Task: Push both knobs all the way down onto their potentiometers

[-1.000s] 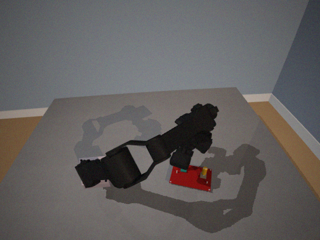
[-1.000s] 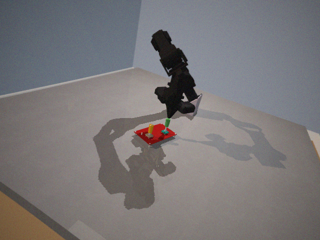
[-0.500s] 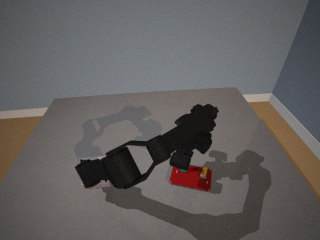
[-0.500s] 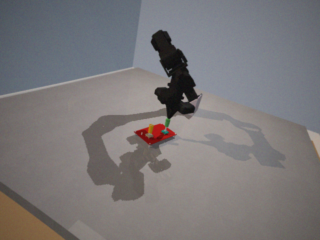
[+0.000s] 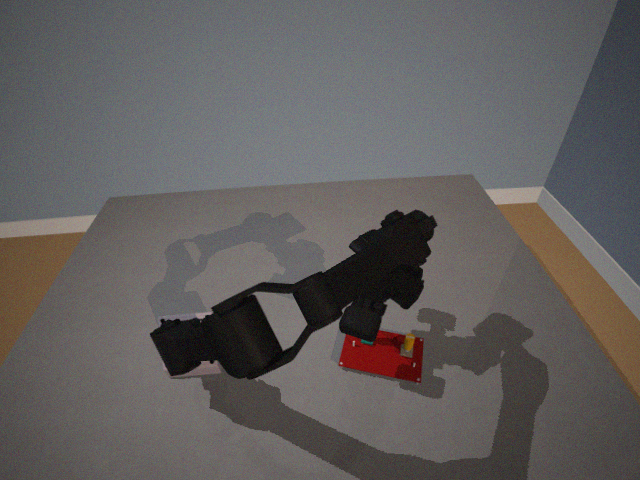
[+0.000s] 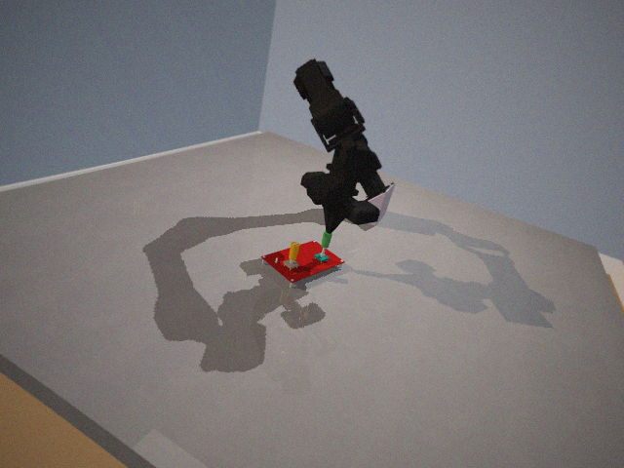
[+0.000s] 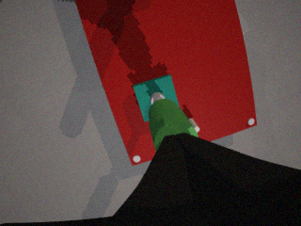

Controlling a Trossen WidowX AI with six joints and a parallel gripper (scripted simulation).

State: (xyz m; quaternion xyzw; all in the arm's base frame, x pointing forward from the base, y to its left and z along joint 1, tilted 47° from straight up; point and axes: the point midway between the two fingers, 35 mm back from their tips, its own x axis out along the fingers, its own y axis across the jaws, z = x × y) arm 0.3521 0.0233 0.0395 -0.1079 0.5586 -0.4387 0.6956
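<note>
The green knob lies 20 mm below my gripper tip. Round my gripper tip: teal potentiometer: 30 mm below; grey potentiometer: 70 mm ahead, 40 mm to the right, 40 mm below.
</note>
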